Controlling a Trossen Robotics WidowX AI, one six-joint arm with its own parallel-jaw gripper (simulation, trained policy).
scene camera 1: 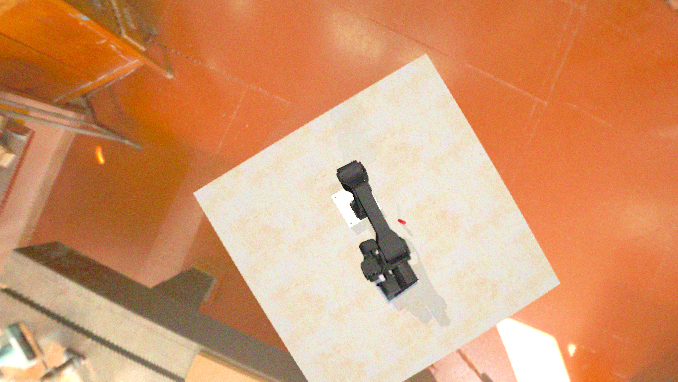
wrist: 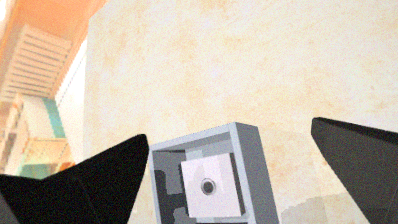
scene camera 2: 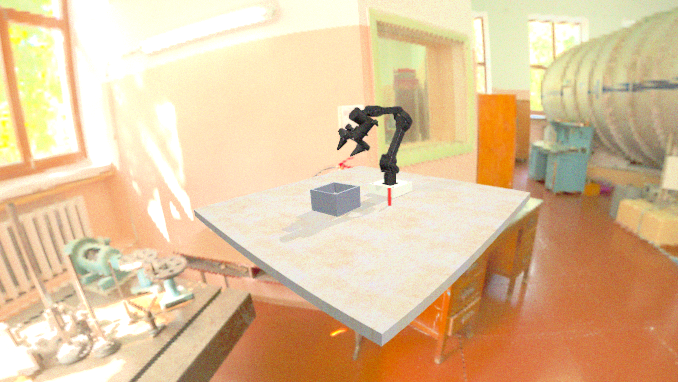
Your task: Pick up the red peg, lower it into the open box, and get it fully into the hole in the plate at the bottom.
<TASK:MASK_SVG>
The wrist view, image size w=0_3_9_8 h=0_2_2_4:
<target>gripper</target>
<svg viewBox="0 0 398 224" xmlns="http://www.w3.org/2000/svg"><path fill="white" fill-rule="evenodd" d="M147 135L138 134L105 151L97 153L90 157L90 159L85 159L42 180L0 173L0 224L127 224L146 169L150 151ZM313 118L311 124L313 141L318 146L326 163L330 165L330 168L334 171L348 194L356 202L366 220L370 224L398 224L398 132L386 131L370 126L366 127L337 119Z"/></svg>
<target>pale plate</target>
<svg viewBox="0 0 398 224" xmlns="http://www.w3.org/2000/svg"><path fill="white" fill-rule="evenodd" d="M234 153L181 162L189 218L242 216L246 213Z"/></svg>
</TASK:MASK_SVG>
